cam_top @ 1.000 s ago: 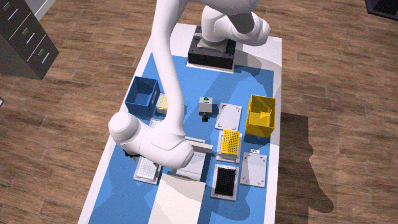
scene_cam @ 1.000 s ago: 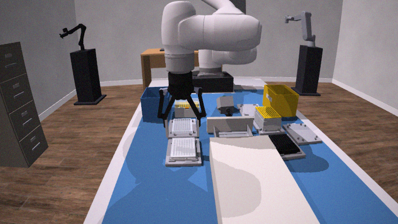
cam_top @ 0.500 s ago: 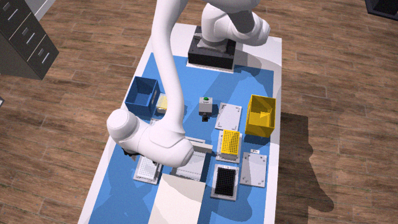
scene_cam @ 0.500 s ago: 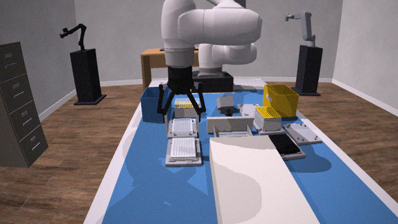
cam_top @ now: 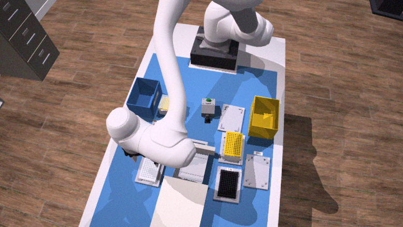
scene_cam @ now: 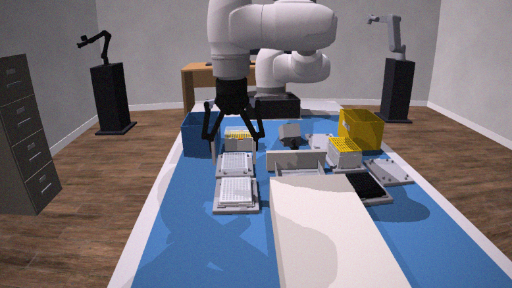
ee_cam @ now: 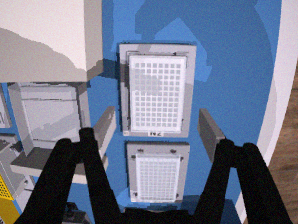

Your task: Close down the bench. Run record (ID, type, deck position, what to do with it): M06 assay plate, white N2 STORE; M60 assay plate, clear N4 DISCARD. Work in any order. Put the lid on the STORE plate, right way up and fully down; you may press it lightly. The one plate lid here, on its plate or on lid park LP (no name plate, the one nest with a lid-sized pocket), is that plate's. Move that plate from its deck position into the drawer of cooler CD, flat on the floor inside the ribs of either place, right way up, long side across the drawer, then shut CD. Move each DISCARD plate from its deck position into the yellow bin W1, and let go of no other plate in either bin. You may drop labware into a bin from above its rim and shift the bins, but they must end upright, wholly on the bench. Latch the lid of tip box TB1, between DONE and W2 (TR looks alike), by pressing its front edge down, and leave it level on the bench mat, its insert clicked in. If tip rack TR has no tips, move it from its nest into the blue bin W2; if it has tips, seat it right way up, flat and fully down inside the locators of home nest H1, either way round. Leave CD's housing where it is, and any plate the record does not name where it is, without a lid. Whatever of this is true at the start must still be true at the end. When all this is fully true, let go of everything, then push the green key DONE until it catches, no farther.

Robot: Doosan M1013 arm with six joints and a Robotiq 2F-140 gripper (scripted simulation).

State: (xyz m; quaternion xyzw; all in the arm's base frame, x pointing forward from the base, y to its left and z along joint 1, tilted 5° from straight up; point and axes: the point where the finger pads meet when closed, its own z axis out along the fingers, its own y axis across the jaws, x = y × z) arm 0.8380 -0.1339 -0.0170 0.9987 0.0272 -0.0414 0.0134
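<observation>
The clear plate lid lies 11 cm below my hand. The rest, counted from my hand: white plate M06: 11 cm below; then nest N2: 13 cm below; then clear assay plate: 18 cm behind, 2 cm to the right, 11 cm below.
</observation>
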